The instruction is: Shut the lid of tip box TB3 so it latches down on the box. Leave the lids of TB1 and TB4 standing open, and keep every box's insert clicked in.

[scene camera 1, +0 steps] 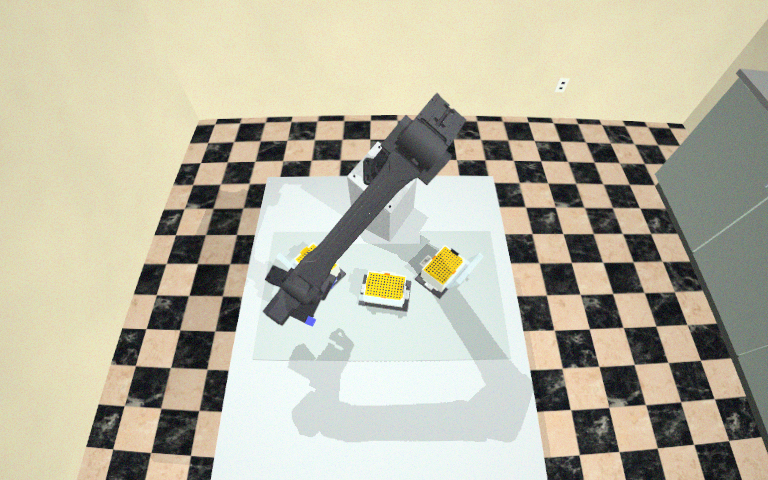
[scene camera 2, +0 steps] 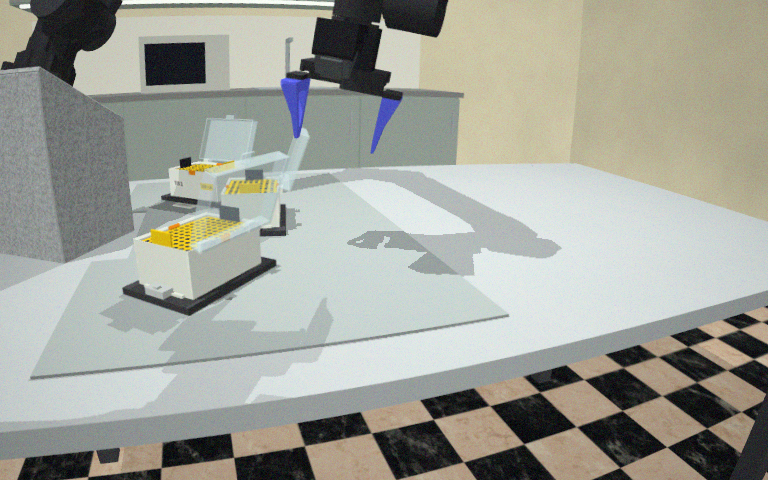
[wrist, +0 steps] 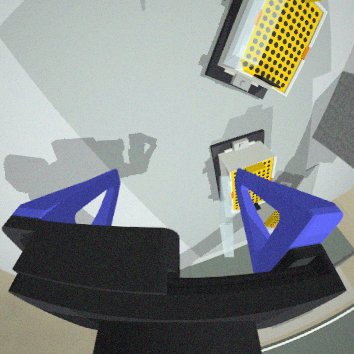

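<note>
TB3 is the white box nearest in scene camera 2; its clear lid stands open. TB4 is the middle box, its lid upright. TB1 is farthest in scene camera 2, its lid open. Their yellow inserts appear seated. My gripper is open and empty, above lid height on TB3's table-front side. The arm partly hides TB3 in scene camera 1.
The boxes stand in dark holders on a grey-green mat on the white table. The pale arm pedestal stands behind the boxes.
</note>
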